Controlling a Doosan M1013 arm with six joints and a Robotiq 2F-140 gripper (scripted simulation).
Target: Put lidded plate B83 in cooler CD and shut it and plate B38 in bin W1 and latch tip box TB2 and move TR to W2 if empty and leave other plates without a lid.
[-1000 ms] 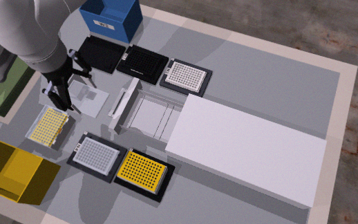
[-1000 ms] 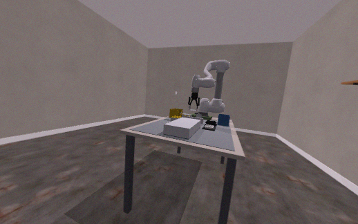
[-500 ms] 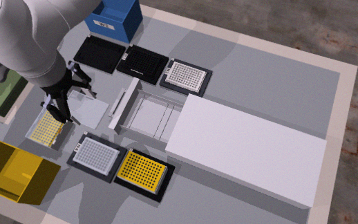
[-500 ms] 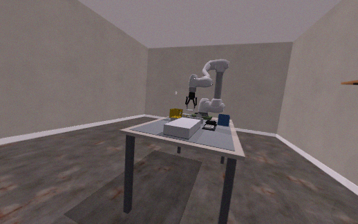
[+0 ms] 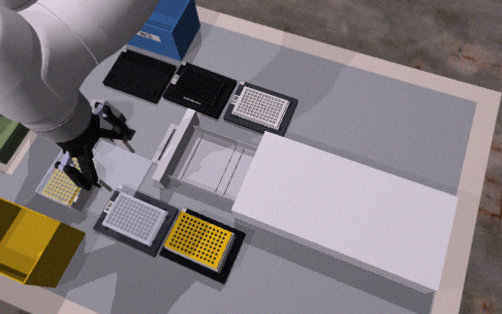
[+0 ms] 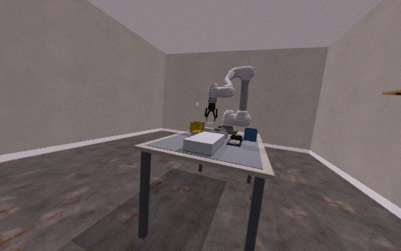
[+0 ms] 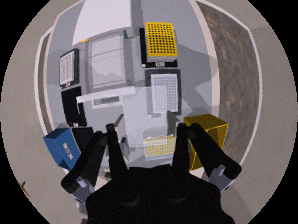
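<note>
Right now the clear assay plate is 3 cm ahead of my hand, 7 cm to the right of it and 15 cm below it. Also, from my hand: yellow tip rack: 19 cm ahead, 10 cm to the right, 11 cm below; then flat grey lid: 2 cm below; then done key: 17 cm behind, 15 cm to the left, 10 cm below.
</note>
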